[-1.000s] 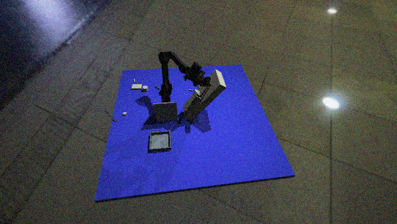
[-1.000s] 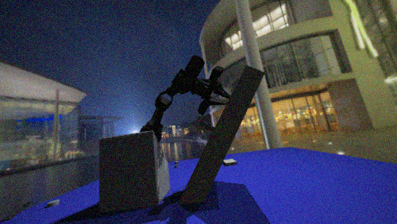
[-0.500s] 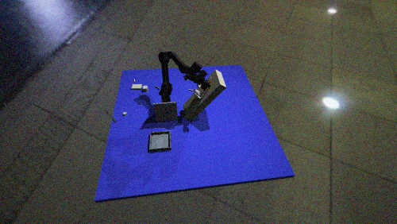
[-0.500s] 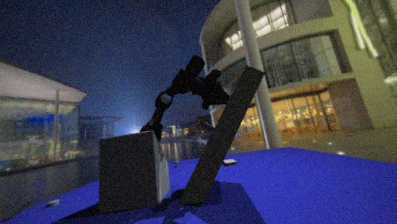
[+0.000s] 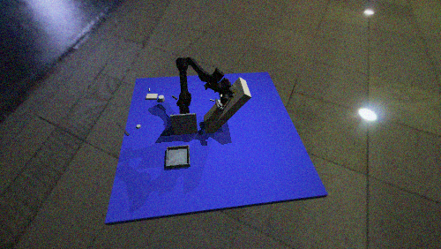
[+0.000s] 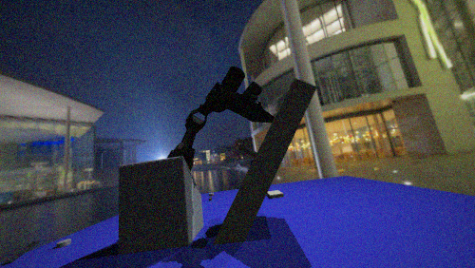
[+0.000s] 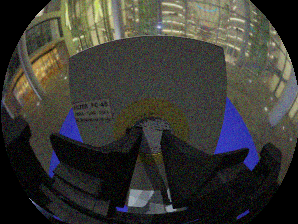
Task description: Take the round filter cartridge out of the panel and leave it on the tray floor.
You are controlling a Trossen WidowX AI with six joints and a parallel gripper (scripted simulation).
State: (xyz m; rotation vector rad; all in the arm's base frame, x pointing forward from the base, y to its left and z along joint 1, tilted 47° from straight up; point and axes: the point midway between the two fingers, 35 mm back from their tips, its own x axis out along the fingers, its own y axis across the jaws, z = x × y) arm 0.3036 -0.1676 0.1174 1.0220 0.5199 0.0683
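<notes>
The round filter cartridge lies 10 mm ahead of my gripper tip and 10 mm below it. Also, from my gripper tip: tray: 430 mm behind, 240 mm to the right, 270 mm below.
</notes>
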